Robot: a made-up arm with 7 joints.
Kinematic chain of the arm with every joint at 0, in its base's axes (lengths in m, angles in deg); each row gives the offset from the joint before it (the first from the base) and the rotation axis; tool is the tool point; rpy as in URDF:
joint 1: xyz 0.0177 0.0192 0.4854 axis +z
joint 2: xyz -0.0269 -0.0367 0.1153 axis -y
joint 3: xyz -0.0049 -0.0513 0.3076 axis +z
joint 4: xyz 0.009 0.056 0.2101 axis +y
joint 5: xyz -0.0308 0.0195 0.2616 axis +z
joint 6: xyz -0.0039 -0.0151 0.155 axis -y
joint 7: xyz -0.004 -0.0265 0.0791 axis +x
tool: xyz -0.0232 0.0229 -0.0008 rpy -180 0 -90
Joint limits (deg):
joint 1: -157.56..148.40
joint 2: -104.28..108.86
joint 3: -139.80..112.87
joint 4: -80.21..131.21
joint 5: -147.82..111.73
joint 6: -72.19..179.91
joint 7: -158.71..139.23
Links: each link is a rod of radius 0.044 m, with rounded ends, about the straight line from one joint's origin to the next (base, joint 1, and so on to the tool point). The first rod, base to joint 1, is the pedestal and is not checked.
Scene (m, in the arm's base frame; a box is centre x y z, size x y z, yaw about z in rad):
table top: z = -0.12
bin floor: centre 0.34 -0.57 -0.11 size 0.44 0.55 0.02 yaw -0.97
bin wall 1: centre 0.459 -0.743 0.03 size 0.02 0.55 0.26 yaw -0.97
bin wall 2: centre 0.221 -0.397 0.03 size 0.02 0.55 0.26 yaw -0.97
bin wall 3: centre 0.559 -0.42 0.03 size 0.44 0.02 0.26 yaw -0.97
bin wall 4: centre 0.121 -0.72 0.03 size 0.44 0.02 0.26 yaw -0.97
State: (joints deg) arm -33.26 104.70 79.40 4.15 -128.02 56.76 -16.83
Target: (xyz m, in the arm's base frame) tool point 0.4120 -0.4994 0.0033
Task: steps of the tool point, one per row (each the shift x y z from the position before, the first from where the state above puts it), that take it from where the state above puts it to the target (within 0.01 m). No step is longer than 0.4 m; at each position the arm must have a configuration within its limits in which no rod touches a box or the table.
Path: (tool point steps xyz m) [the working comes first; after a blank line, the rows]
Joints at the target: 100.36 108.86 48.26 -61.92 -113.89 35.52 -7.88
Straight joint move there: touches bin wall 4.

1: -0.1440 -0.3348 0.0400
2: 0.0124 -0.3586 0.0272
3: 0.1543 -0.3083 0.0148
4: 0.2494 -0.2060 0.0053
5: 0.2847 -0.0836 0.0000
6: 0.2648 0.0281 0.0001
7: 0.2077 0.1091 0.0050
8: 0.1352 0.1528 0.0141
9: 0.0020 -0.0129 -0.1202
10: 0.0007 0.0015 -0.1088
11: -0.0027 0.0114 -0.0943

